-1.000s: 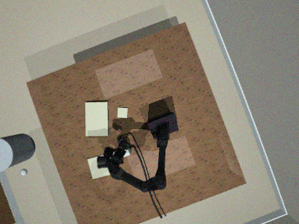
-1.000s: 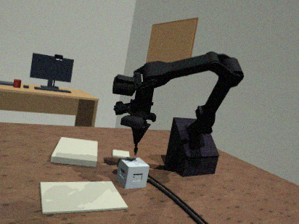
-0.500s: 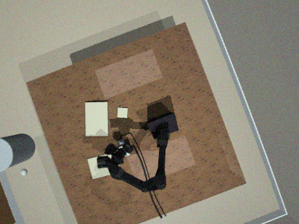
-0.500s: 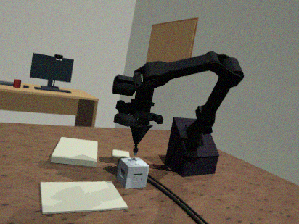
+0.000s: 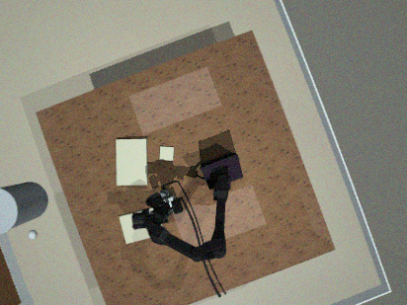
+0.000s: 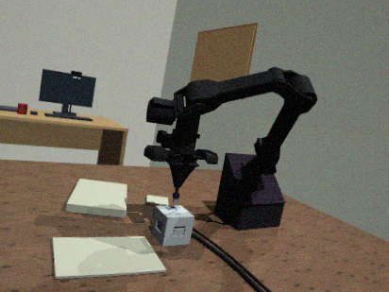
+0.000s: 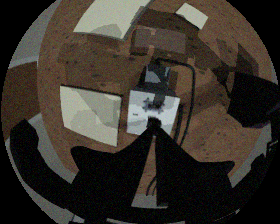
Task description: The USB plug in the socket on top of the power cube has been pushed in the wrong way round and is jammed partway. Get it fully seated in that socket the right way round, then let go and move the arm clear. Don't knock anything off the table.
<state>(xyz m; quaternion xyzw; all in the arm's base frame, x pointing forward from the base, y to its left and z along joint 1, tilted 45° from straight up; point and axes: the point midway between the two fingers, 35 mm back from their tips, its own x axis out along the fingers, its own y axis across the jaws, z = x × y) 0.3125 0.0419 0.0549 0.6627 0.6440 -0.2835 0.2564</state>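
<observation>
Right now the USB plug is 20 mm below my gripper tip. The rest, counted from my gripper tip: thin cream sheet (190 mm ahead, 130 mm below, 70 mm to the left); cream tile (250 mm to the right, 130 mm below, 80 mm behind); thick cream slab (270 mm to the right, 120 mm below, 110 mm ahead).
</observation>
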